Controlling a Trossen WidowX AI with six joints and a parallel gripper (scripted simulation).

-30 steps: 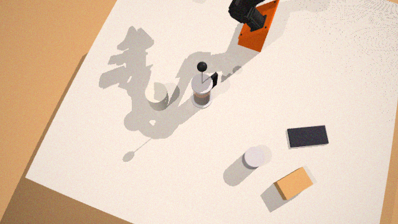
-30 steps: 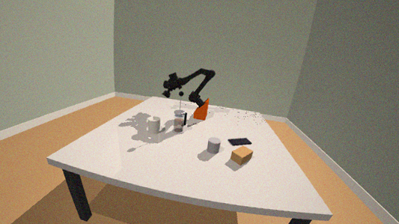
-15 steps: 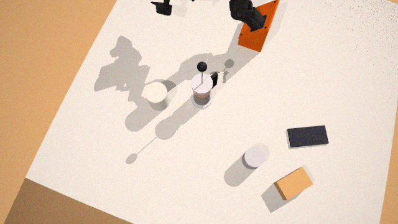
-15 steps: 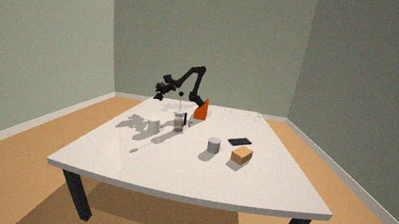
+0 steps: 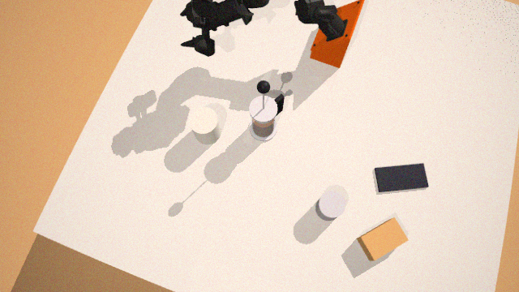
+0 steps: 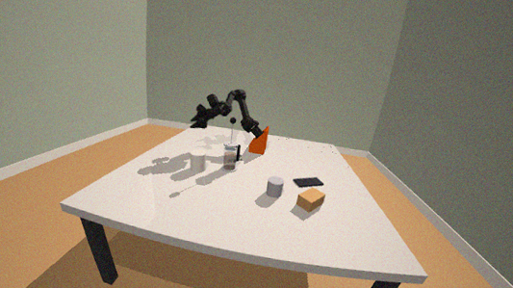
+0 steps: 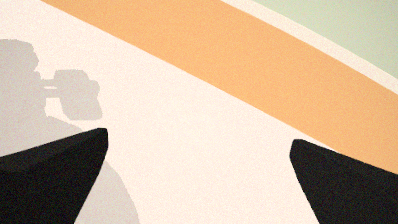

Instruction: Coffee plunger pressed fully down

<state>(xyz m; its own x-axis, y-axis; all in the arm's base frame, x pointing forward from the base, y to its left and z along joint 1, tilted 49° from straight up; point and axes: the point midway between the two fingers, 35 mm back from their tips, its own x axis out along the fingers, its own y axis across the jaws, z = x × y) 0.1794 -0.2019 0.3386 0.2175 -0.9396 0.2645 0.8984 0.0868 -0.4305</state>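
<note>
Right now my gripper tip is 300 mm to the right of the glass coffee press, 130 mm short of it and 40 mm above it. The rest, counted from my gripper tip: cream mug (210 mm ahead, 140 mm to the left, 130 mm below).
</note>
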